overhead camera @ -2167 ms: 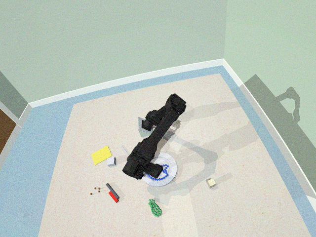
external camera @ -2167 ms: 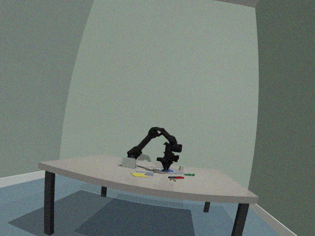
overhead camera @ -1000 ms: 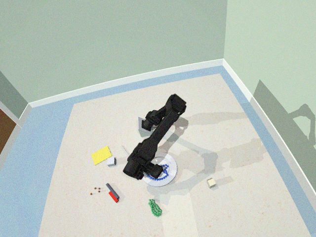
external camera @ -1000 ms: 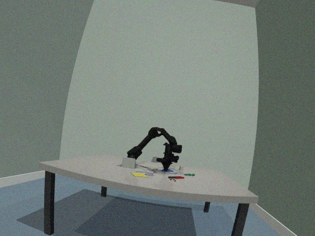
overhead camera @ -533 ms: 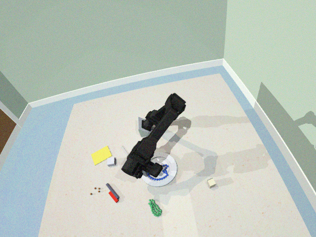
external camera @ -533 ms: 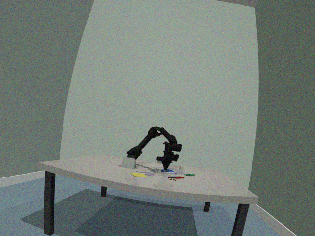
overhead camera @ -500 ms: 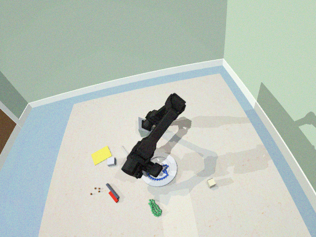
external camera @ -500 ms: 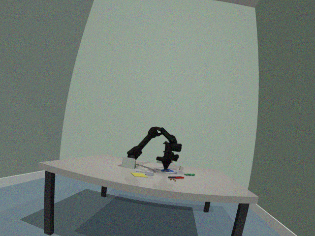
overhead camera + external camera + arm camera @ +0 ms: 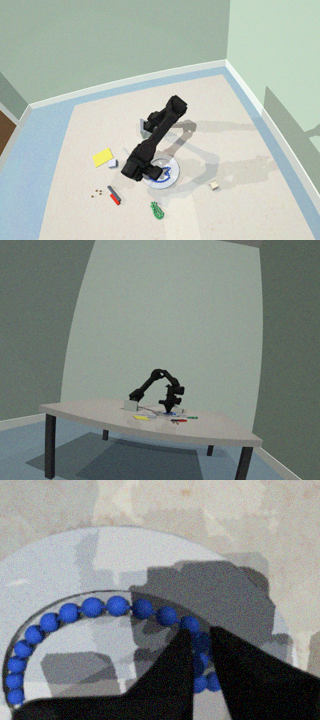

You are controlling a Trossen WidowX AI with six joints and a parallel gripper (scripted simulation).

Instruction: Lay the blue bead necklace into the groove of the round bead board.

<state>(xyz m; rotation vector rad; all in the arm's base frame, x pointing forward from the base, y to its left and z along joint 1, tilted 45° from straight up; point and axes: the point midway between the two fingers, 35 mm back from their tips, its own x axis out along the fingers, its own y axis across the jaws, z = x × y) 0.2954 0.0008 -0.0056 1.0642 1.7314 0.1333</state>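
Right now my gripper tip is 10 mm past the round bead board, 60 mm to the right of it and 10 mm above it. Round my gripper tip: white cube (80 mm behind, 210 mm to the right, 10 mm below); grey tool (110 mm ahead, 180 mm to the right, 10 mm below); stick (140 mm behind, 130 mm to the right, 20 mm below).
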